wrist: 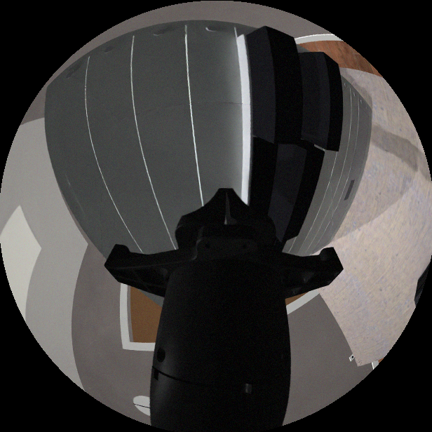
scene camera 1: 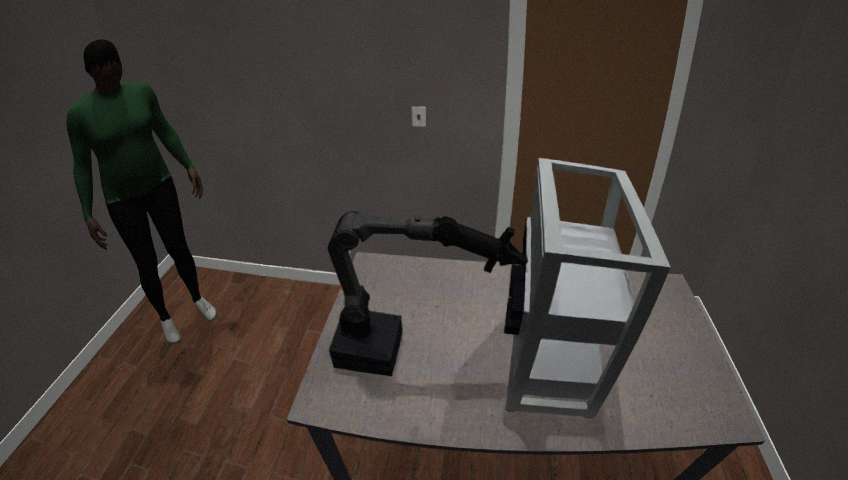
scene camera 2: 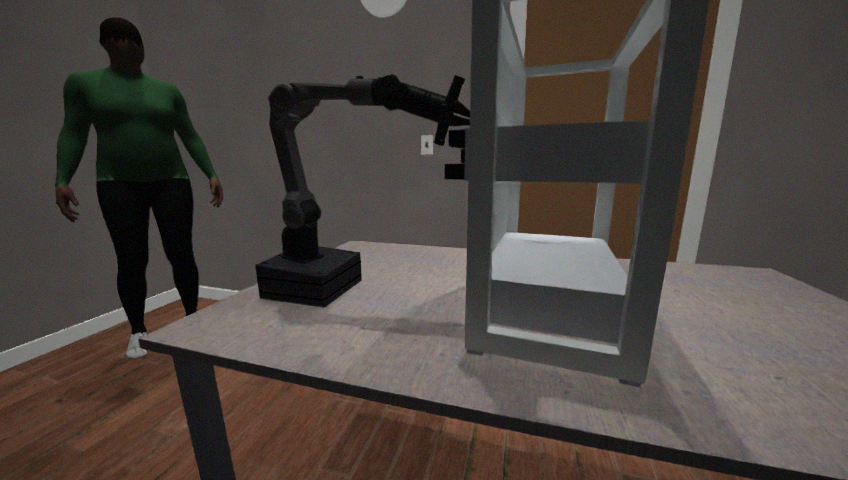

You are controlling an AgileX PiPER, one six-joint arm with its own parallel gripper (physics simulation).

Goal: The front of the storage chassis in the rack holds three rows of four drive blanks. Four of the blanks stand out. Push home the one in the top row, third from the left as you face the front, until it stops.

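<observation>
The storage chassis point(scene camera 1: 589, 291) point(scene camera 2: 571, 152) sits in the upper part of the grey rack point(scene camera 1: 644, 220) point(scene camera 2: 480, 237). Black drive blanks point(scene camera 1: 515, 291) point(scene camera 2: 455, 171) stand out at its front. In the wrist view, black blocks at the chassis front show as an upper one point(wrist: 275, 85), one farther right point(wrist: 321, 100) and a lower one point(wrist: 287, 187). My gripper point(scene camera 1: 524, 260) point(scene camera 2: 470, 117) point(wrist: 225, 197) is shut and empty, tilted down, with its tips at the chassis front by the top row. The gripper hides the spot at its tips, so I cannot tell contact or how far the third top blank stands out.
Grey panels point(wrist: 160, 110) lie left of the blanks in the wrist view. The rack stands on the table point(scene camera 1: 440, 309) point(scene camera 2: 386, 356), with the arm's black base point(scene camera 1: 365, 344) point(scene camera 2: 309, 276) in front of it. A person in green point(scene camera 1: 121, 142) point(scene camera 2: 130, 130) stands beyond the table at the left.
</observation>
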